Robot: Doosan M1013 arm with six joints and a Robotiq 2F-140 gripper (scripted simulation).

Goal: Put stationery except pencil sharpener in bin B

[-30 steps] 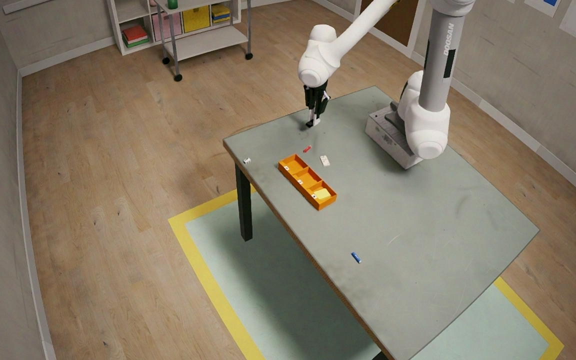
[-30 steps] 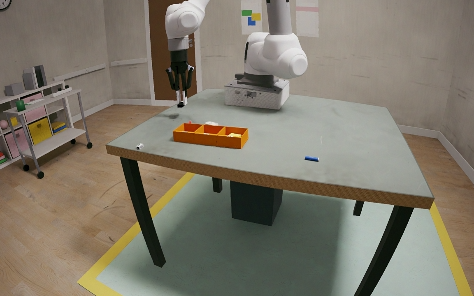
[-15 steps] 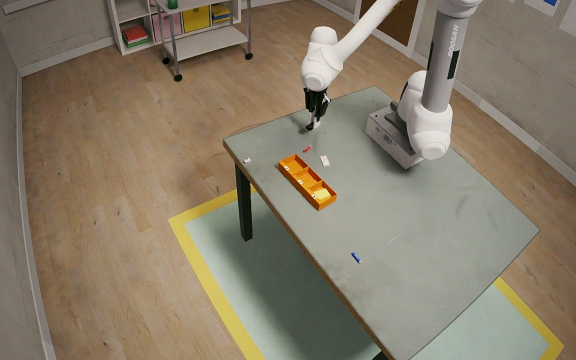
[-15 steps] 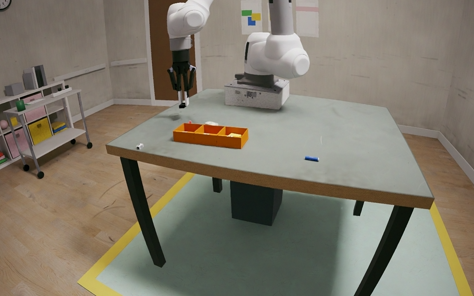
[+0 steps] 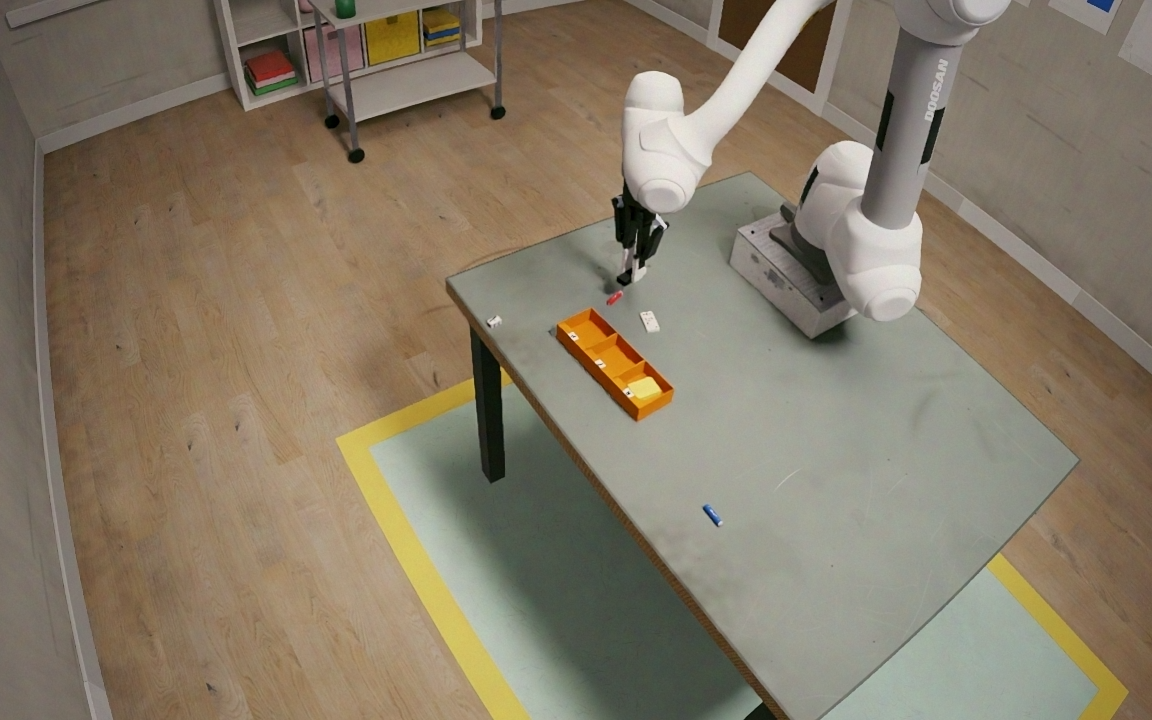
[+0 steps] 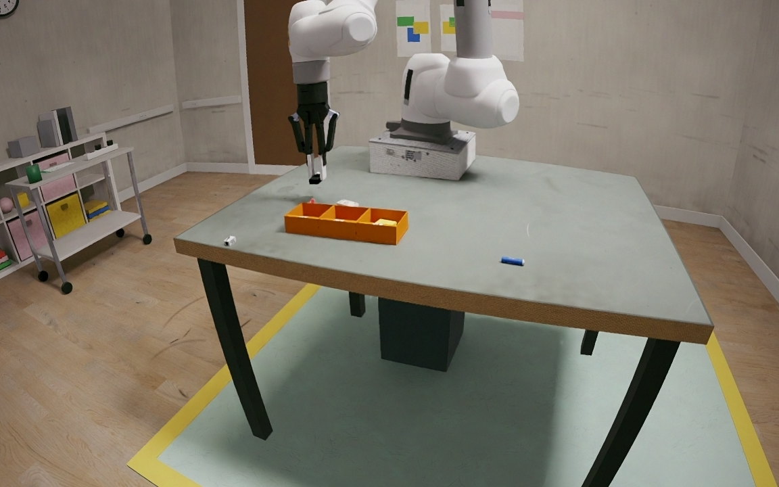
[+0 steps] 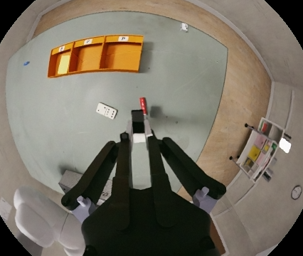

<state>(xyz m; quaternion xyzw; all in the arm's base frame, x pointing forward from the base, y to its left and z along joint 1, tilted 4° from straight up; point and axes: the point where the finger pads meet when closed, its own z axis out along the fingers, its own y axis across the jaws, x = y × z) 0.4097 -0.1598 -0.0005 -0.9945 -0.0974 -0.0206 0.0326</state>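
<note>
Right now the yellow sticky pad is 13 cm ahead of my hand, 22 cm to the left of it and 8 cm below it. Round my hand: black piece 1 cm behind, 3 cm below; then red piece 3 cm ahead, 1 cm to the right, 9 cm below; then flat white piece 1 cm ahead, 8 cm to the left, 9 cm below.
</note>
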